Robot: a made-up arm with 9 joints. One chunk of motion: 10 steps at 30 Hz.
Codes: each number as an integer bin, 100 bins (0 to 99) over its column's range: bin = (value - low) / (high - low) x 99, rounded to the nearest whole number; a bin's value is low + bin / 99 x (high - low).
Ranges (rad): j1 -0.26..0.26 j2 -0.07..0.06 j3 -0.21..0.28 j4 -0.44..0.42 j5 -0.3..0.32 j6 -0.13..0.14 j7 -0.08..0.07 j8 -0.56..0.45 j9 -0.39..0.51
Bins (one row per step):
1: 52 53 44 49 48 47 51 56 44
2: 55 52 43 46 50 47 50 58 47
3: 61 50 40 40 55 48 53 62 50
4: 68 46 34 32 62 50 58 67 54
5: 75 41 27 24 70 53 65 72 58
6: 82 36 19 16 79 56 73 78 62
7: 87 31 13 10 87 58 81 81 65
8: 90 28 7 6 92 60 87 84 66
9: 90 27 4 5 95 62 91 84 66
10: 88 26 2 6 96 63 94 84 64
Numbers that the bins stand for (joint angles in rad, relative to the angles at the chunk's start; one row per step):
1: 0.0131 -0.0004 0.0078 -0.0143 0.0006 -0.0018 -0.0027 0.0113 0.0100
2: 0.0289 -0.0017 0.0028 -0.0404 0.0131 -0.0018 -0.0042 0.0317 0.0373
3: 0.0604 -0.0043 -0.0120 -0.0925 0.0444 0.0009 0.0003 0.0725 0.0645
4: 0.0972 -0.0096 -0.0417 -0.1620 0.0883 0.0064 0.0079 0.1235 0.1009
5: 0.1339 -0.0162 -0.0764 -0.2315 0.1384 0.0145 0.0185 0.1745 0.1373
6: 0.1707 -0.0227 -0.1160 -0.3010 0.1947 0.0227 0.0306 0.2358 0.1736
7: 0.1970 -0.0293 -0.1457 -0.3531 0.2448 0.0282 0.0427 0.2664 0.2009
8: 0.2127 -0.0332 -0.1754 -0.3879 0.2762 0.0336 0.0518 0.2970 0.2100
9: 0.2127 -0.0345 -0.1902 -0.3966 0.2949 0.0391 0.0579 0.2970 0.2100
10: 0.2022 -0.0359 -0.2001 -0.3879 0.3012 0.0418 0.0624 0.2970 0.1918

